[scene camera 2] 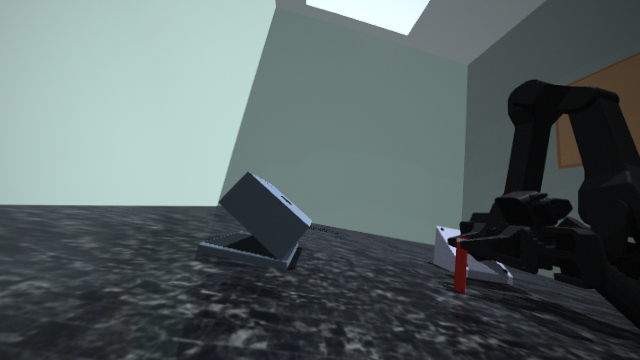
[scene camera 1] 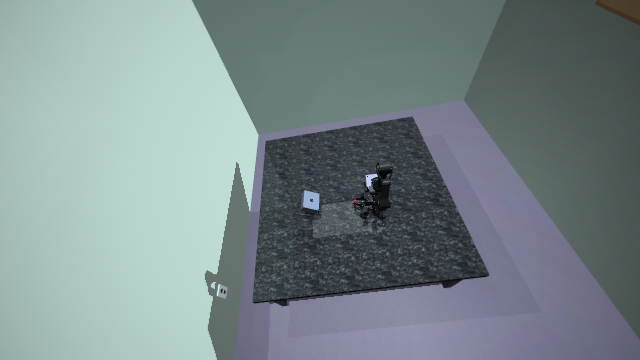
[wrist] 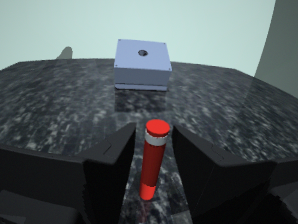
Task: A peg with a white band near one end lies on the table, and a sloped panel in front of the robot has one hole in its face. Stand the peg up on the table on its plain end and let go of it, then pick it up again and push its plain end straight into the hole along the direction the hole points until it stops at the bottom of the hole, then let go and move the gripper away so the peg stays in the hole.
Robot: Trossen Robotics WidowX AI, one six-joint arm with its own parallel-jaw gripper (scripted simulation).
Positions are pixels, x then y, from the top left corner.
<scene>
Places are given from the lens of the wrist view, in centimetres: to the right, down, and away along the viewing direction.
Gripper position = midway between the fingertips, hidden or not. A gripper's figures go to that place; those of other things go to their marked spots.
my gripper (wrist: 154, 129): 0, 1, 10
red peg (wrist: 156, 131): 0, 1, 8
</scene>
